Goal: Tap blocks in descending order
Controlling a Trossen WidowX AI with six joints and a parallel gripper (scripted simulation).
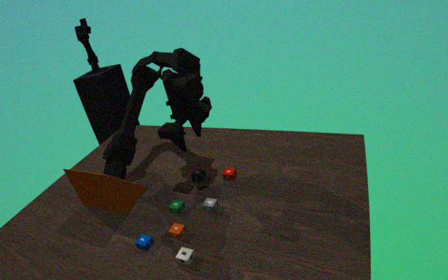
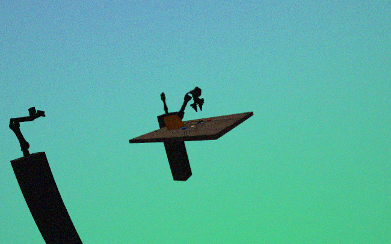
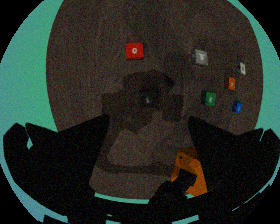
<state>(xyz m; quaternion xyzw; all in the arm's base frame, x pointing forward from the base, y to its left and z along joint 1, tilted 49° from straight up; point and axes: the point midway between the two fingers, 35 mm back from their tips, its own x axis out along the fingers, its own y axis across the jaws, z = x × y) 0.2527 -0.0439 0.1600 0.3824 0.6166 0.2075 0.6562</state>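
Now: the white block 6 cm ahead of my gripper tip, 30 cm to the right of it and 12 cm below it. The rest, counted from my gripper tip: red block: 9 cm ahead, 1 cm to the left, 12 cm below; black block: 1 cm behind, 12 cm below; grey block: 7 cm ahead, 13 cm to the right, 12 cm below.
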